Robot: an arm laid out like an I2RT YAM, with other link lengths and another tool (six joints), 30 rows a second.
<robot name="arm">
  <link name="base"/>
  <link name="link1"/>
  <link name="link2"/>
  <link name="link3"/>
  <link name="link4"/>
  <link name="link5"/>
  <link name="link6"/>
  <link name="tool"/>
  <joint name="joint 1" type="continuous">
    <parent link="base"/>
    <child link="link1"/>
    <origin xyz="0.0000 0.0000 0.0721"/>
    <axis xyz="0 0 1"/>
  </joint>
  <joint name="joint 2" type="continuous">
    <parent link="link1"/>
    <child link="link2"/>
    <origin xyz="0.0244 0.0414 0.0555" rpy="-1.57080 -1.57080 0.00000"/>
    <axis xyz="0 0 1"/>
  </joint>
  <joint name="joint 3" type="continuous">
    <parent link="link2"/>
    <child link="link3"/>
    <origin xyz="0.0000 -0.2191 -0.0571" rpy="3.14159 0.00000 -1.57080"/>
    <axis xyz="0 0 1"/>
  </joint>
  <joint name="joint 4" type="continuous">
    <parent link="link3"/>
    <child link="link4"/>
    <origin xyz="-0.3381 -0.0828 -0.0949" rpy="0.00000 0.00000 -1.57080"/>
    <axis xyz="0 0 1"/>
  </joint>
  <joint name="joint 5" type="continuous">
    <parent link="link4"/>
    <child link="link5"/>
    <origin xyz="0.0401 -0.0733 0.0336" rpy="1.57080 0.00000 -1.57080"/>
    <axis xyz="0 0 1"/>
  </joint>
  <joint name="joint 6" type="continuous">
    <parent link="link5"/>
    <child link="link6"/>
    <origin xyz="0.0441 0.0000 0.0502" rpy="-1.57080 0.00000 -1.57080"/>
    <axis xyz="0 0 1"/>
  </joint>
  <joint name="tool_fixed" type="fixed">
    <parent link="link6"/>
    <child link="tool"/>
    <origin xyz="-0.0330 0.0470 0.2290" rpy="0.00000 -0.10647 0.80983"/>
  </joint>
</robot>
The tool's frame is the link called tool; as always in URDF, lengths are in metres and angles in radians. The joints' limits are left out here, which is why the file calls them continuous.
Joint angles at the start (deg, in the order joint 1, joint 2, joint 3, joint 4, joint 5, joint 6): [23.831, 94.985, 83.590, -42.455, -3.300, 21.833]
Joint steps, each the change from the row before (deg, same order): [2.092, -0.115, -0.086, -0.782, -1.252, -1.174]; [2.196, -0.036, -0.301, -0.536, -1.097, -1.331]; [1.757, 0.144, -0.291, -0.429, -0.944, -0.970]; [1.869, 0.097, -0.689, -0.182, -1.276, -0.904]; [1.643, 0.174, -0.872, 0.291, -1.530, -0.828]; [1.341, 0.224, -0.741, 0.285, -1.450, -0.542]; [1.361, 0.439, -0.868, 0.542, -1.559, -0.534]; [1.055, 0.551, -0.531, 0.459, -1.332, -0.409]
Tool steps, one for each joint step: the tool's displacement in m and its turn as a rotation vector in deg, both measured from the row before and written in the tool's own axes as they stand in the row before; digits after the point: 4 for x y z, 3 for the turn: [0.0064, -0.0286, 0.0007, 2.305, 0.139, -3.078]; [0.0062, -0.0292, 0.0028, 2.204, 0.066, -3.304]; [0.0041, -0.0239, 0.0043, 1.919, -0.112, -2.542]; [0.0038, -0.0270, 0.0066, 2.312, -0.045, -2.593]; [0.0042, -0.0252, 0.0082, 2.346, 0.224, -2.349]; [0.0034, -0.0214, 0.0079, 2.136, 0.213, -1.783]; [0.0029, -0.0220, 0.0105, 2.282, 0.182, -1.776]; [0.0027, -0.0172, 0.0092, 1.892, 0.166, -1.365]
